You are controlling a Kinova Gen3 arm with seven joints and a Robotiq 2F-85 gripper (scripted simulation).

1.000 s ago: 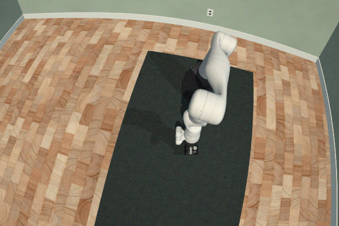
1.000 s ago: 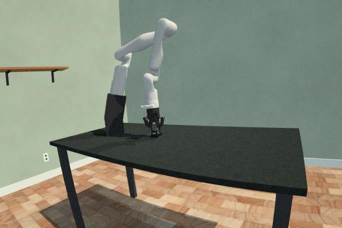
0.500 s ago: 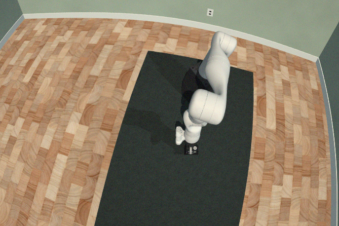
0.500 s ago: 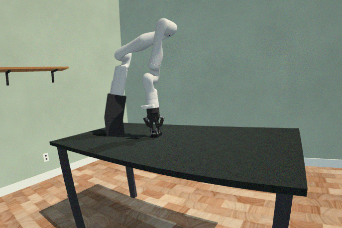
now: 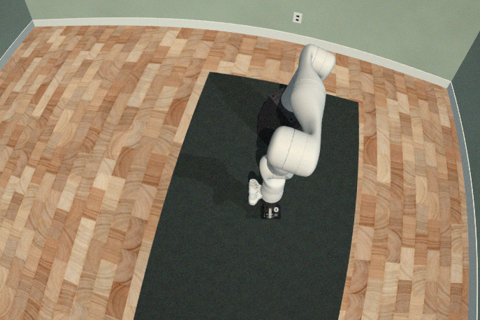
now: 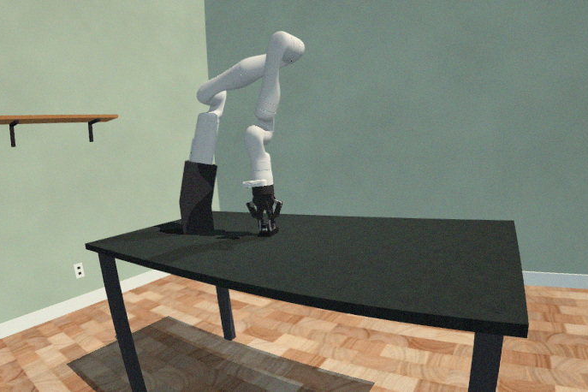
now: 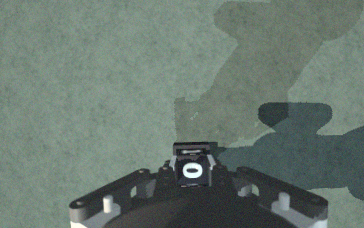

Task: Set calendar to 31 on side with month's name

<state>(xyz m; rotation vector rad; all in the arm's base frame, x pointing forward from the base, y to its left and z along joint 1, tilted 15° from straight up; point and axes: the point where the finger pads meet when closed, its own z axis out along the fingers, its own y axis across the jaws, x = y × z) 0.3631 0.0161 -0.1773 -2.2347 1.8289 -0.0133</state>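
Right now my hand is 20 mm to the right of the black calendar tray and 30 mm above it.
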